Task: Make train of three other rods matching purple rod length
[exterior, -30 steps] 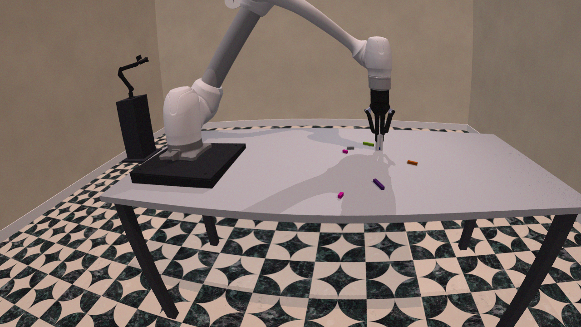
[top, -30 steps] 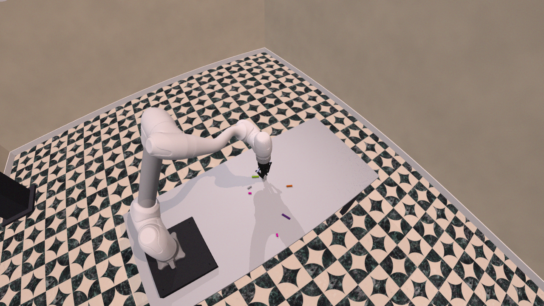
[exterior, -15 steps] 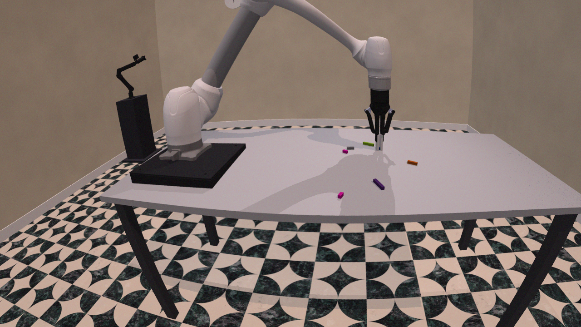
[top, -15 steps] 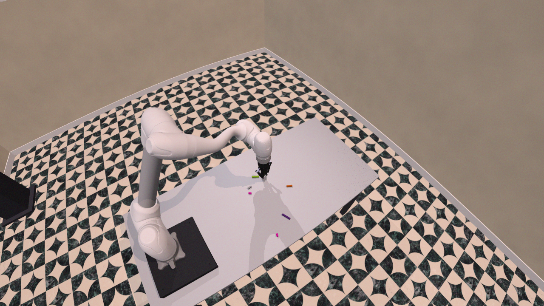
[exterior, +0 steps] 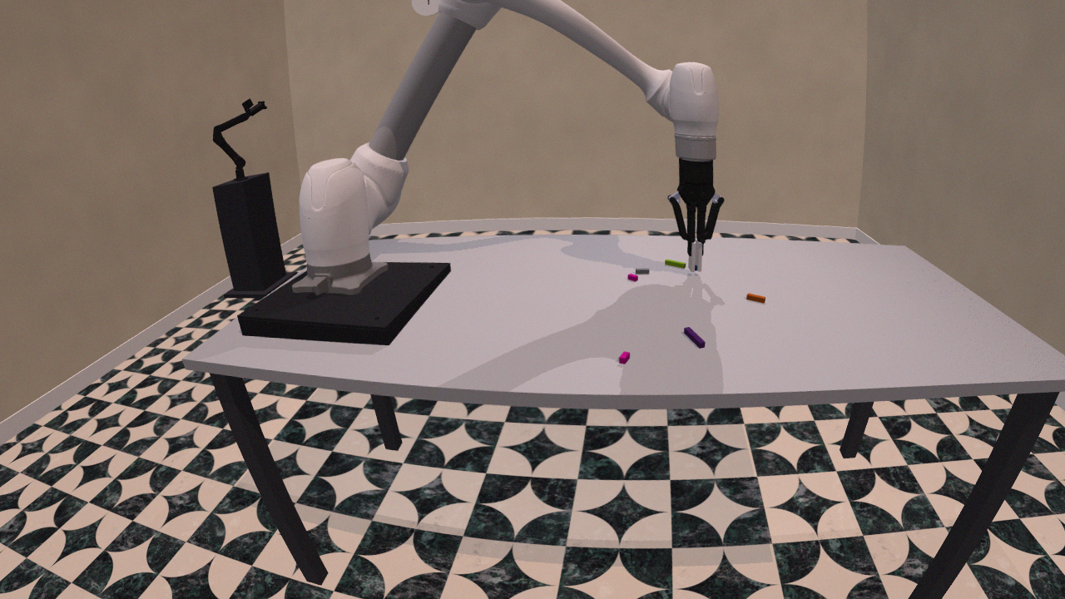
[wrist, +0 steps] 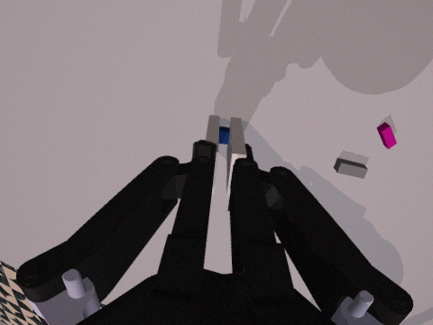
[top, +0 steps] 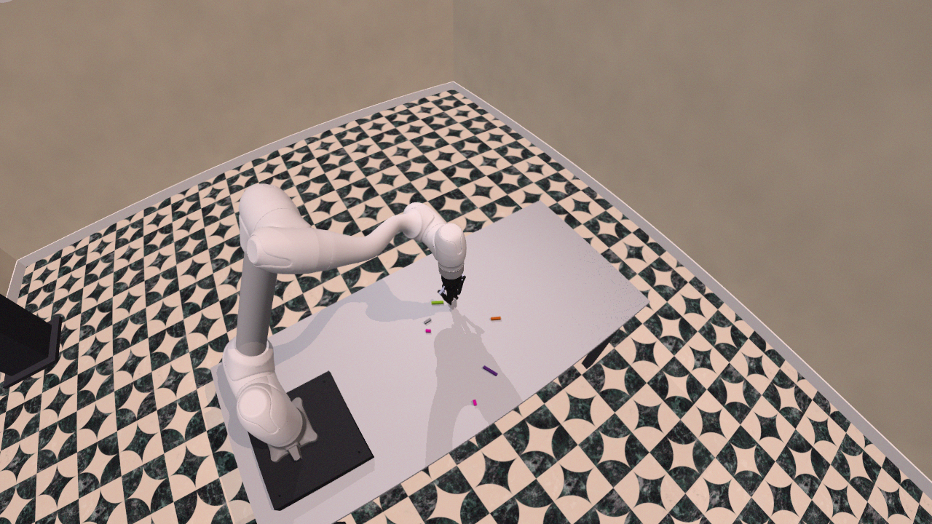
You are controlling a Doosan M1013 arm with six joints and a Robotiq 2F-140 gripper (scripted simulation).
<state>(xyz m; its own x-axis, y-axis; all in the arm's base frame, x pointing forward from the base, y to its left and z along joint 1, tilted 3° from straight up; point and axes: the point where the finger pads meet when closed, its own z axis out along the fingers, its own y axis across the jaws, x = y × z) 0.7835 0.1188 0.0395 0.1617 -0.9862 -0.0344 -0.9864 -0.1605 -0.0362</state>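
My gripper is now 40 mm past the lime rod, 50 mm to the right of it and 40 mm above it. From my hand the other things lie so: grey rod (120 mm behind, 40 mm below); small blue rod (30 mm below); orange rod (110 mm ahead, 140 mm to the right, 40 mm below).
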